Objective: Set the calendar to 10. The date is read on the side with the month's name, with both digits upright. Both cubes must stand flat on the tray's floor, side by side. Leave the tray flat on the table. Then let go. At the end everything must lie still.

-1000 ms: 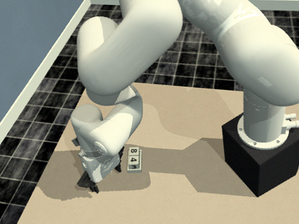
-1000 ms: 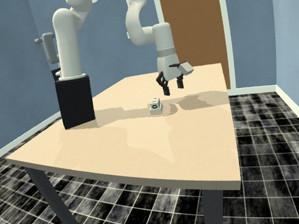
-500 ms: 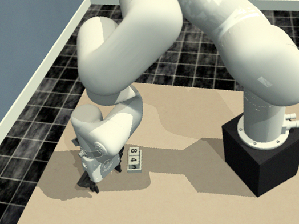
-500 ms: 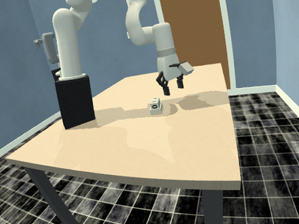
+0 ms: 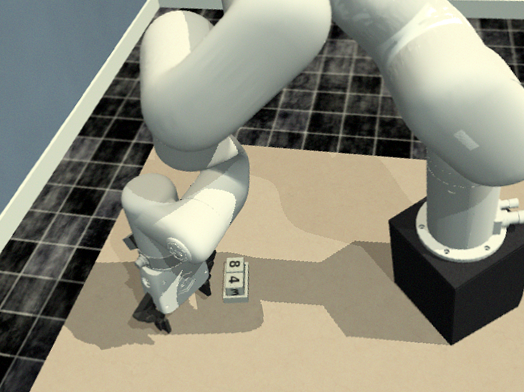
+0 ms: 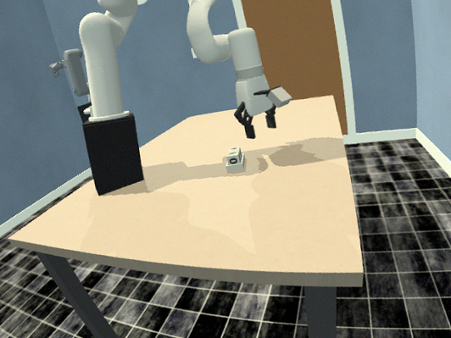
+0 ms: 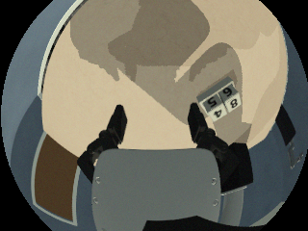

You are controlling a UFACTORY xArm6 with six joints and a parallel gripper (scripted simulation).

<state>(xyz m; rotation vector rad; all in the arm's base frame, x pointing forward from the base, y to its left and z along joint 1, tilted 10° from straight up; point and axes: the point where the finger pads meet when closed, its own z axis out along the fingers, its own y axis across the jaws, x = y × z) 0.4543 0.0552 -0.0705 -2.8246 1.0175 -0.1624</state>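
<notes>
The white cube is 80 mm behind my hand, 100 mm to the right of it and 40 mm below it. Round my hand: tray (80 mm behind, 90 mm to the right, 50 mm below).
</notes>
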